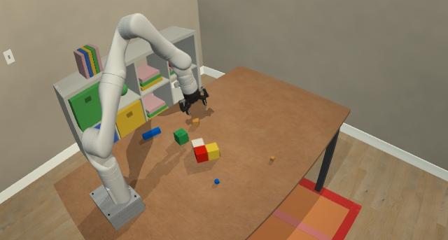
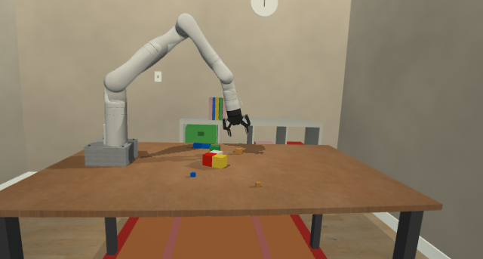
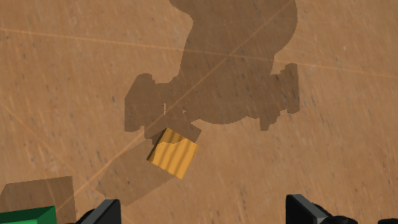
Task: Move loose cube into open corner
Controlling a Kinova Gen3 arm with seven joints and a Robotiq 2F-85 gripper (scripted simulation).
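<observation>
My gripper is now 12 cm past the green cube, 2 cm to the left of it and 9 cm above it. The rest, counted from my hand: white cube 11 cm behind, 13 cm to the right, 9 cm below; yellow cube 8 cm behind, 20 cm to the right, 9 cm below; small orange block 3 cm to the left, 10 cm below.
</observation>
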